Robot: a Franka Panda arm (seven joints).
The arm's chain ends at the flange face. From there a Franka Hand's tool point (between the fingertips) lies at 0.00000 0.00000 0.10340 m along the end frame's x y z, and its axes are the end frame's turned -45 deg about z.
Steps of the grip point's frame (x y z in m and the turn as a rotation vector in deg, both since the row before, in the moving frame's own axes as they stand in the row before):
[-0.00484, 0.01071, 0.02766, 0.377, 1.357, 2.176]
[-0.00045, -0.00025, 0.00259, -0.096, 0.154, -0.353]
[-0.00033, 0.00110, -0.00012, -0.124, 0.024, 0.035]
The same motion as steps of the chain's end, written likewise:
[0.00286, 0.01318, 0.02769, 1.226, 0.693, 2.176]
[-0.00081, 0.00022, 0.00259, 0.041, 0.177, -0.353]
[0.00036, 0.00088, -0.00012, -0.071, 0.105, 0.035]

